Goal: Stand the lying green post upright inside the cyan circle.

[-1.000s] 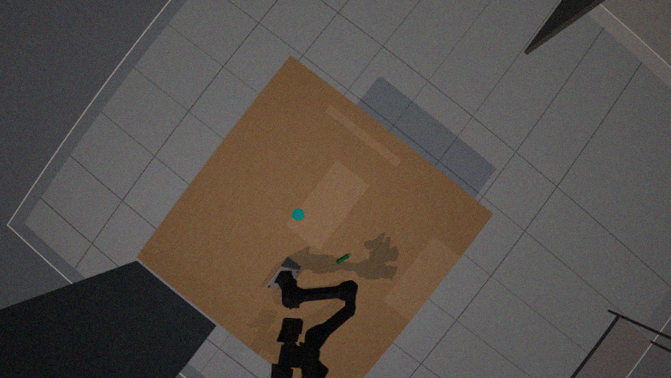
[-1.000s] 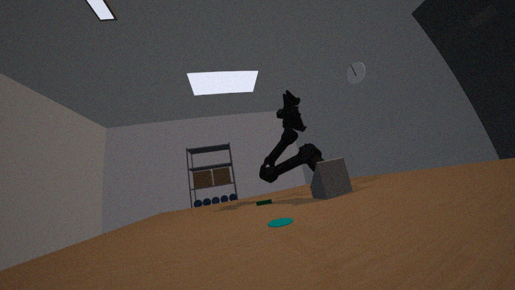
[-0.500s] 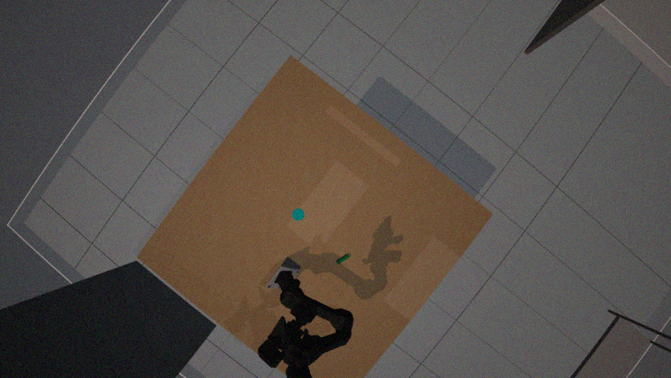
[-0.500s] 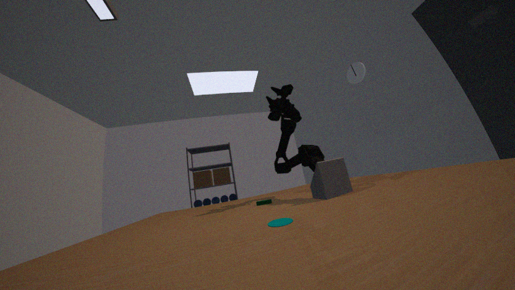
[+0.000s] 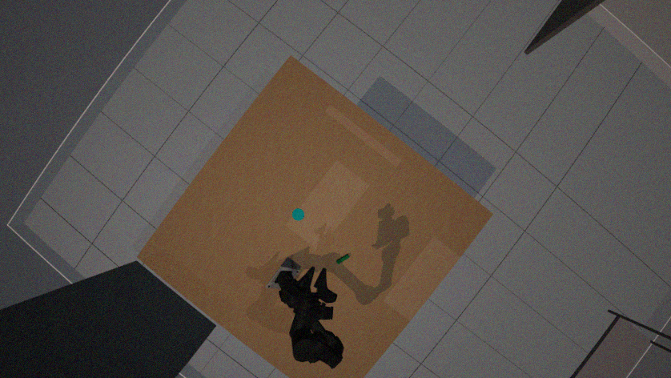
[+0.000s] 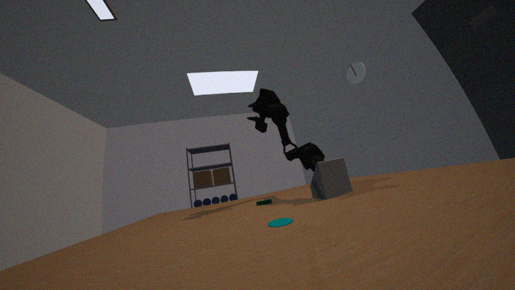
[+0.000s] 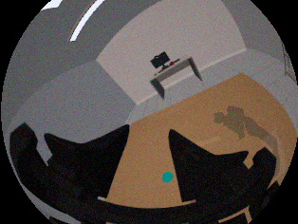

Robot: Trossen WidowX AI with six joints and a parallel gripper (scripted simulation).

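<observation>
Now: gripper tip 37 cm above the green post, 13 cm to the left of it and 4 cm past it. The rest, counted from my gripper tip: cyan circle: 38 cm below, 17 cm to the left, 3 cm ahead.
</observation>
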